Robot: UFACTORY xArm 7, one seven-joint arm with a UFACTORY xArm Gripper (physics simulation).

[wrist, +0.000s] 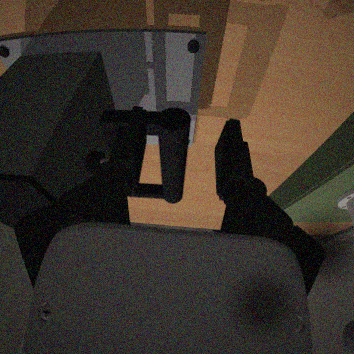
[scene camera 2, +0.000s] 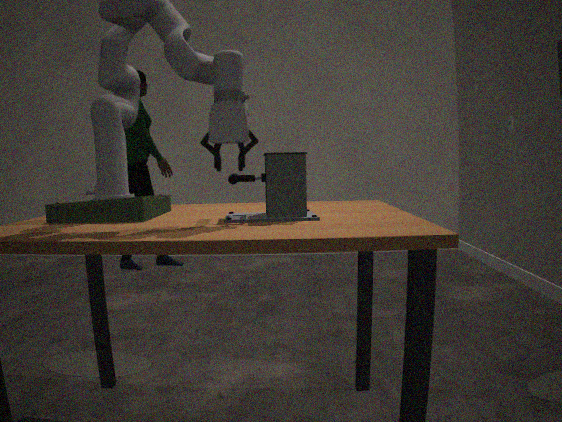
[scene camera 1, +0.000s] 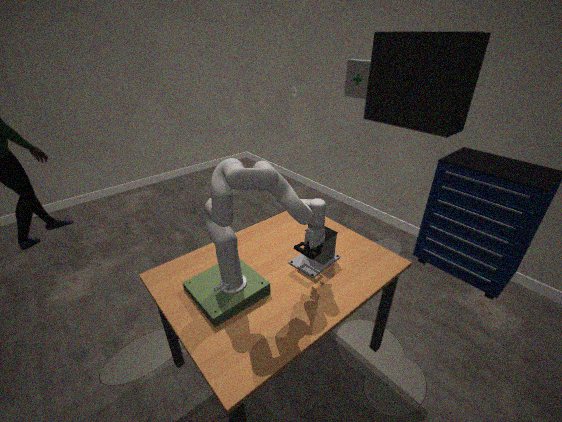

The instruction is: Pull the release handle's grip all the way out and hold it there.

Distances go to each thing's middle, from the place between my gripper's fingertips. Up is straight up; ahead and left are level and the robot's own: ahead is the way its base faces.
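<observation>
There is the base plate [wrist: 154,68], and my hand is 120 mm above it. My hand is also 70 mm to the right of the plate and 100 mm short of it.
</observation>
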